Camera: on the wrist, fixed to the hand. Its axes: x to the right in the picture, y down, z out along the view.
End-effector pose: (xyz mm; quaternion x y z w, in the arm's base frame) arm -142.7 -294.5 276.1 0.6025 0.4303 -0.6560 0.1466
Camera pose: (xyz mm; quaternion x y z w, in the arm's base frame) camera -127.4 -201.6 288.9 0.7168 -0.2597 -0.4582 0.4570
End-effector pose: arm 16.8 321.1 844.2 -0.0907 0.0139 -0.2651 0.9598
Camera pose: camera -0.9 259.1 774.4 0.1259 -0.0185 0.4881 0.8635
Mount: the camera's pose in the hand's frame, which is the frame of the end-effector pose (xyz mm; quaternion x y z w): 15.0 -48.6 -80.3 0.1973 -0.0406 0.6975 0.6877
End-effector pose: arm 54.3 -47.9 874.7 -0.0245 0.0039 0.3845 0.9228
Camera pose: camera 100.3 -75.3 796.2 0.1835 0.0582 0.9083 0.3714
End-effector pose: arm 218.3 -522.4 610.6 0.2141 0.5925 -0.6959 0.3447
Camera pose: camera 163.7 -444.8 616.3 0.6003 0.1068 -0.3637 0.7043
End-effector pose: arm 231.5 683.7 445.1 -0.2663 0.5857 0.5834 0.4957
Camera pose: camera 247.6 603.0 397.5 0.3469 0.6835 0.6422 0.0103
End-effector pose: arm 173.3 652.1 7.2 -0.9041 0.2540 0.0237 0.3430
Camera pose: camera 198.9 625.6 94.8 -0.3759 0.7960 0.2421 0.4080
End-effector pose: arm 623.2 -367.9 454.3 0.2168 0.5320 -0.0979 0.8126
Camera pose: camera 544.5 -373.3 401.3 0.6765 0.1623 0.3857 0.6060
